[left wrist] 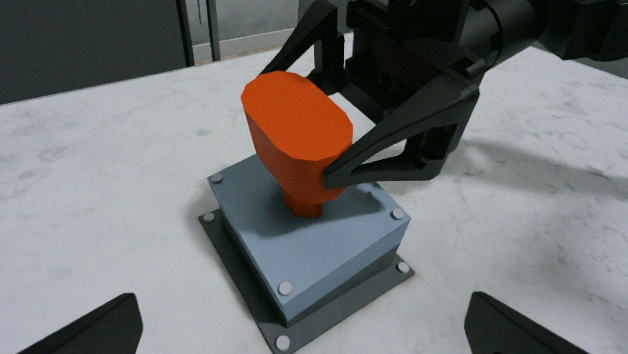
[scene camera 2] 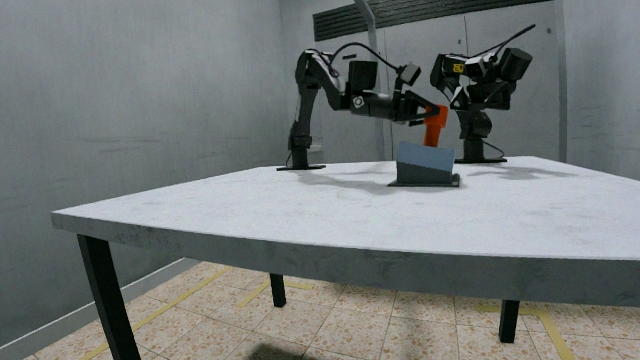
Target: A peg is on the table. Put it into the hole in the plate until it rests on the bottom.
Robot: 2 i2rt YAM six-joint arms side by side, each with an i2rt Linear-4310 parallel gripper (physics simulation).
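Pixels of known places: left gripper, fingertip midpoint: (left wrist: 305,307) (scene camera 2: 466,105); right gripper, fingertip midpoint: (left wrist: 282,135) (scene camera 2: 441,114); left arm's base, link origin: (scene camera 2: 473,162); right arm's base, link origin: (scene camera 2: 300,169).
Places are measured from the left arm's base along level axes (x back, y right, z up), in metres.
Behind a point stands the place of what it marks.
An orange peg (scene camera 2: 434,131) @(x -0.373, y 0.127, z 0.107 m) (left wrist: 300,112) @(x -0.349, y 0.119, z 0.159 m) with a wide head and narrow stem stands over the blue-grey sloped plate block (scene camera 2: 425,156) @(x -0.418, y 0.146, z 0.058 m) (left wrist: 320,255) @(x -0.313, y 0.117, z 0.066 m), leaning slightly. Its stem meets the block's top face near the middle, and its head stays above that face. The hole and the stem's lower end are hidden, so how deep the stem sits cannot be told. My right gripper (scene camera 2: 431,115) @(x -0.354, y 0.111, z 0.143 m) (left wrist: 282,135) @(x -0.354, y 0.111, z 0.143 m) is shut on the peg's head, one finger on each side. My left gripper (left wrist: 305,307) @(x -0.257, y 0.048, z 0.166 m) is open and empty; its fingertips show at the bottom corners of the left wrist view.
The block has a dark base (scene camera 2: 395,185) @(x -0.429, y 0.207, z 0.002 m) (left wrist: 340,307) @(x -0.294, y 0.132, z 0.004 m) with light round studs and rests on the white marbled table (scene camera 2: 300,215) @(x -0.651, y 0.311, z 0.000 m) (left wrist: 100,250) @(x -0.458, y 0.004, z 0.000 m). The left arm (scene camera 2: 475,122) @(x -0.056, y 0.000, z 0.130 m) stands behind the block, to its right in the scene view. The right arm (scene camera 2: 302,120) @(x -0.103, y 0.573, z 0.186 m) reaches in from the left.
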